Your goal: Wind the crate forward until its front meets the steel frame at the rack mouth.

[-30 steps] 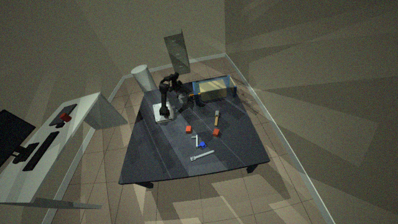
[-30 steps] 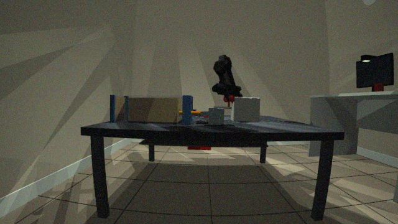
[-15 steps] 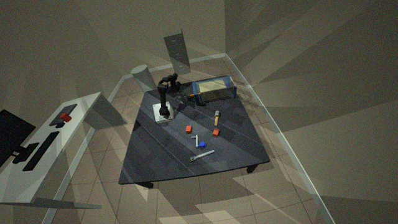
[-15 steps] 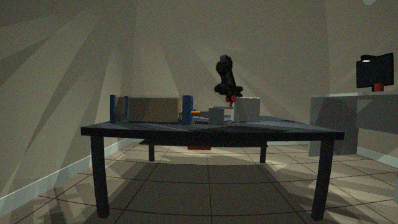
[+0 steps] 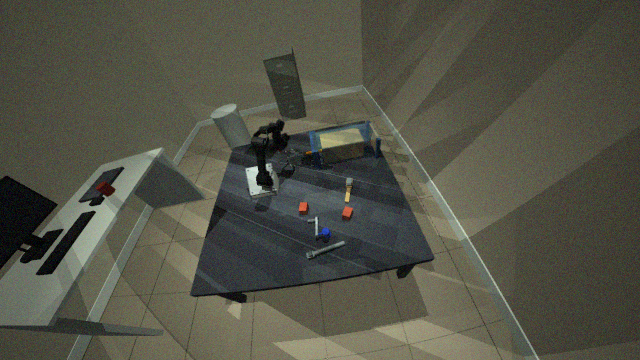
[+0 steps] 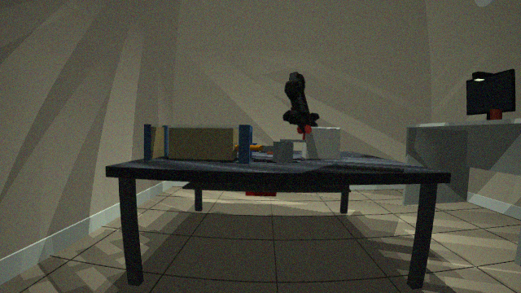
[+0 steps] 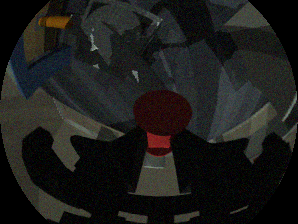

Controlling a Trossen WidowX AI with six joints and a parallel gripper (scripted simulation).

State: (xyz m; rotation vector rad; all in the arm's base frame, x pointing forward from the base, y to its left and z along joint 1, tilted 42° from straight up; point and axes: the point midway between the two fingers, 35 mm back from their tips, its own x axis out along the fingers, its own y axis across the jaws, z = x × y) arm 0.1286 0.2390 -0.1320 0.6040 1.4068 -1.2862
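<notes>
Right now my gripper tip is 4 cm short of the crank arm, 3 cm to the left of it and 3 cm above it. Round my gripper tip: grey winch 10 cm below, 8 cm ahead, 6 cm to the right; then red knob 1 cm to the right, 1 cm ahead; then blue frame 26 cm ahead, 8 cm to the right, 3 cm below.
</notes>
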